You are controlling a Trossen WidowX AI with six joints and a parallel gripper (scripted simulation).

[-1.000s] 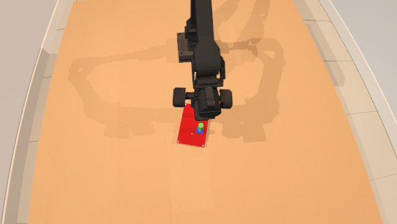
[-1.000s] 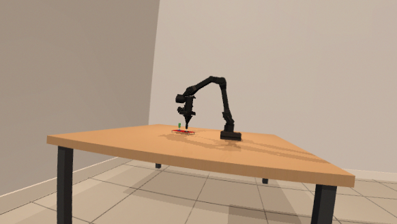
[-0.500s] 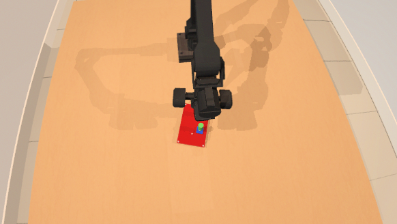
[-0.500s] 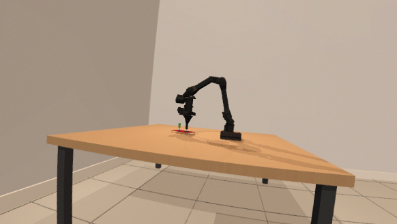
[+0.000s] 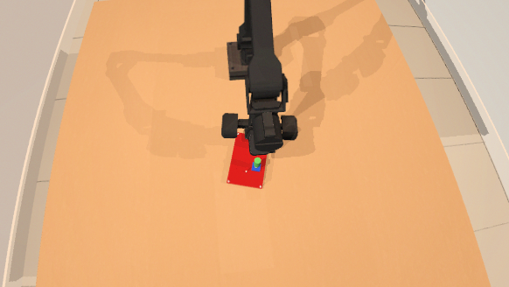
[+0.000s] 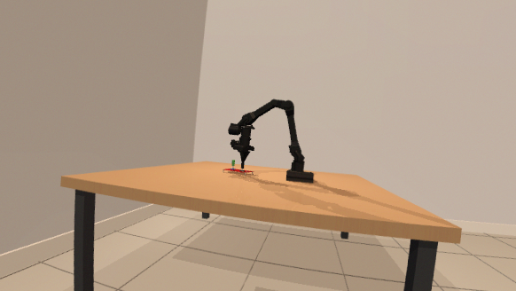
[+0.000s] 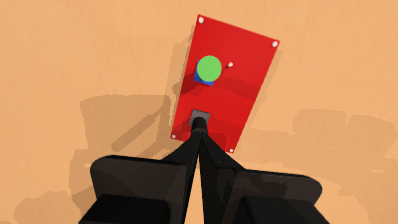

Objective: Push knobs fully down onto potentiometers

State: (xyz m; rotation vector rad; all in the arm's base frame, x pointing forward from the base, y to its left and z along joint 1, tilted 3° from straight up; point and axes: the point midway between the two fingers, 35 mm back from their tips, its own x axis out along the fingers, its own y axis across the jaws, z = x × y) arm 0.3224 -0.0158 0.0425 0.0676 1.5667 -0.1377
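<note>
My gripper tip is now 20 mm above the black knob. The rest, counted from my gripper tip: green knob 60 mm ahead, 10 mm to the right, 10 mm below.
</note>
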